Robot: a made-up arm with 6 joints. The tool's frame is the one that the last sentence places.
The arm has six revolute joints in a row. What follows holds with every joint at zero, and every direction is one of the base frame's. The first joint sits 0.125 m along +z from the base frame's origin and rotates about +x. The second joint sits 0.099 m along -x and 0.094 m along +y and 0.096 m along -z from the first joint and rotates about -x. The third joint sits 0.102 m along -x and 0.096 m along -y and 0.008 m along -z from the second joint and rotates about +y. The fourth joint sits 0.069 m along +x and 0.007 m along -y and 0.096 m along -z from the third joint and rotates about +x. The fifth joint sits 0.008 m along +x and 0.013 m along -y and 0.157 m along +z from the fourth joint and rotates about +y. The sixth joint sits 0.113 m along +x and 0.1 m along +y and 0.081 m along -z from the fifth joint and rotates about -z. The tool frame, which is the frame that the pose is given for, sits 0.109 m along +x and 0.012 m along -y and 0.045 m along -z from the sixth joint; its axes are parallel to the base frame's.
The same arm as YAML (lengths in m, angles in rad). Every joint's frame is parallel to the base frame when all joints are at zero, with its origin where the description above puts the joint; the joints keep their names.
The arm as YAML. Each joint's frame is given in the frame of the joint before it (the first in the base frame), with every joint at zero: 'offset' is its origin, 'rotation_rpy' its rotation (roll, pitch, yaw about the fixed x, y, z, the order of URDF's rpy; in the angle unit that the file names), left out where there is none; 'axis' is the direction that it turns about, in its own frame. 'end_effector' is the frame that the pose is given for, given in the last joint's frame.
length_unit: m
angle_unit: rad
chain:
  - id: joint 1
    offset: [0.0, 0.0, 0.125]
    axis: [1.0, 0.0, 0.0]
  - id: joint 2
    offset: [-0.099, 0.094, -0.096]
    axis: [-1.0, 0.0, 0.0]
  - id: joint 3
    offset: [-0.102, -0.096, -0.008]
    axis: [0.0, 1.0, 0.0]
  - id: joint 4
    offset: [0.069, -0.007, -0.096]
    axis: [1.0, 0.0, 0.0]
  - id: joint 5
    offset: [0.008, -0.013, 0.157]
    axis: [0.0, 1.0, 0.0]
  - id: joint 6
    offset: [0.113, 0.1, -0.081]
    axis: [0.0, 0.0, -1.0]
end_effector:
  offset: [0.109, -0.012, -0.045]

